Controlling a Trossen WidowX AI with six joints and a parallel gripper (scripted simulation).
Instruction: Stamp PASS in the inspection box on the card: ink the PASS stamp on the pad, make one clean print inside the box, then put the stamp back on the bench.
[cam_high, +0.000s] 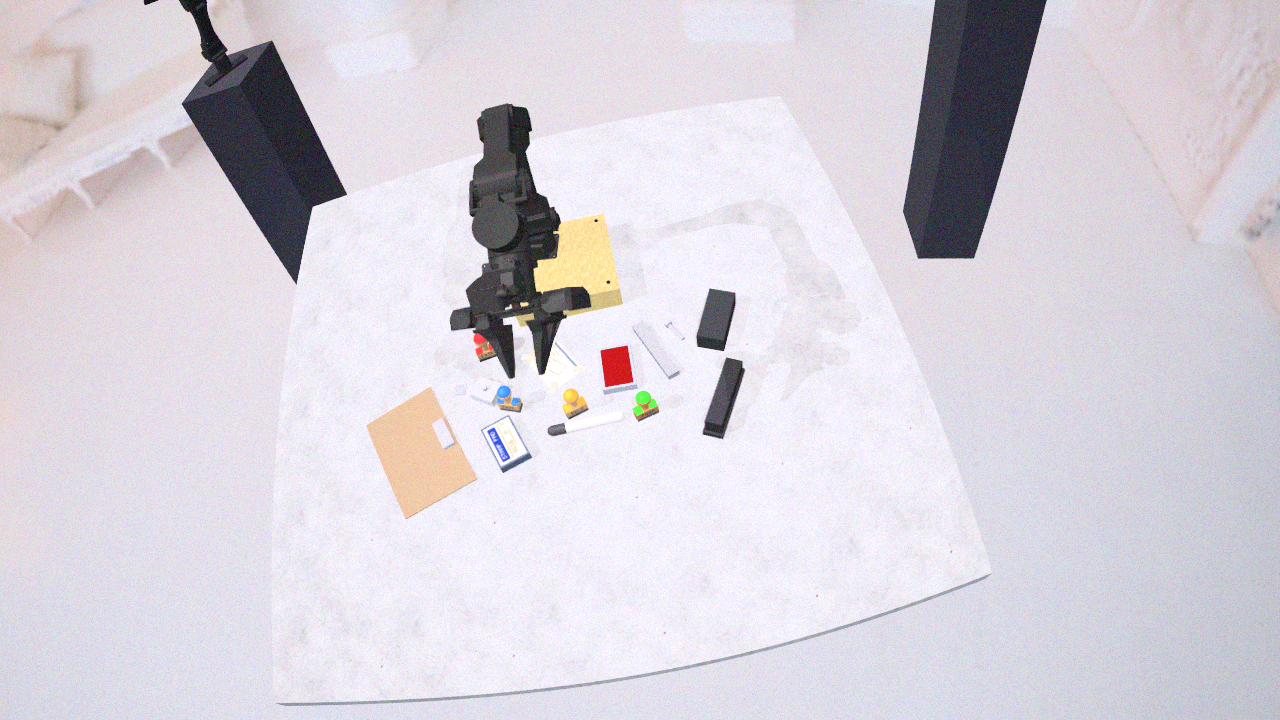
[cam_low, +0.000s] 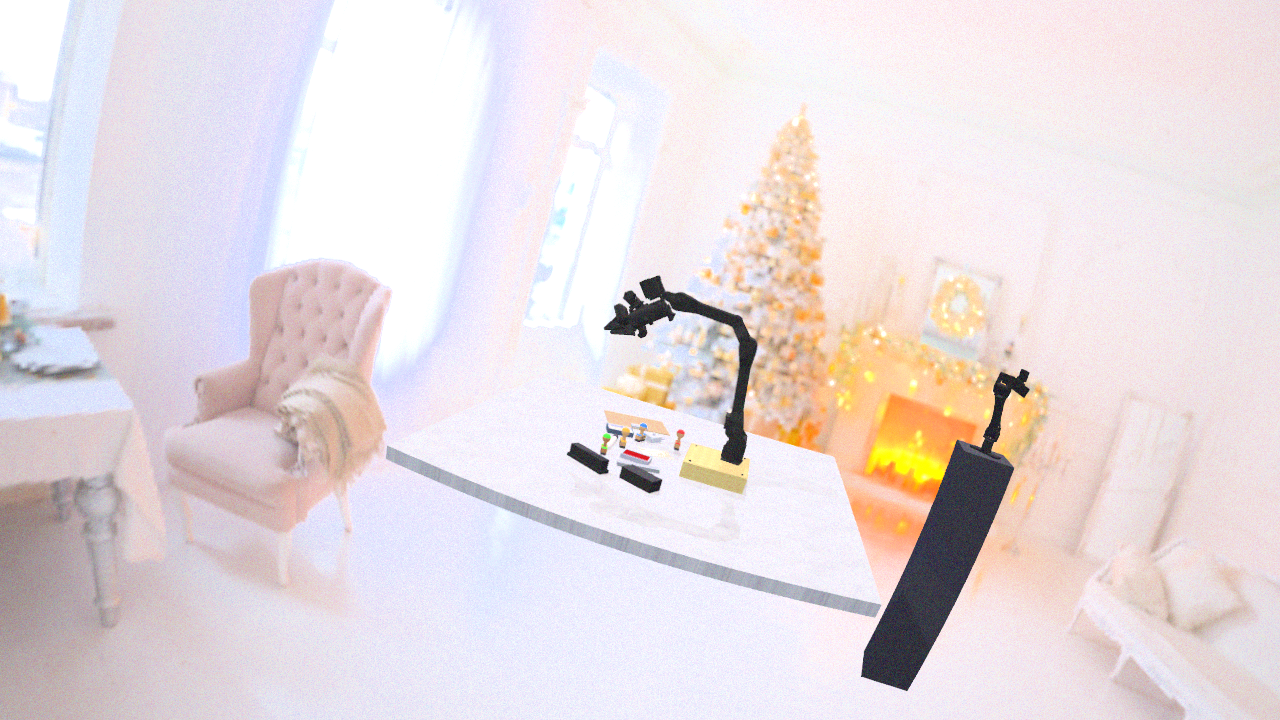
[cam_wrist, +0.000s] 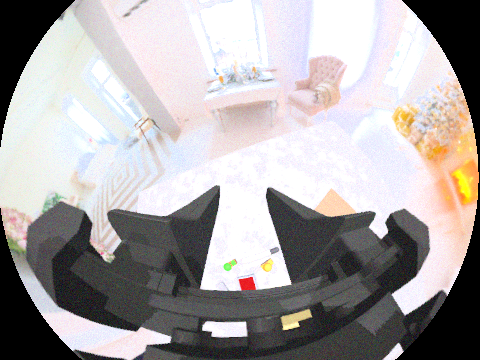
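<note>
Right now the green-knobbed stamp is 330 mm below my gripper tip, 130 mm behind it and 110 mm to the left of it. Also, from my gripper tip: orange-knobbed stamp: 330 mm below, 140 mm behind, 10 mm to the right; marker: 340 mm below, 110 mm behind, 10 mm to the right; blue-and-white box: 330 mm below, 130 mm to the right, 80 mm behind.
</note>
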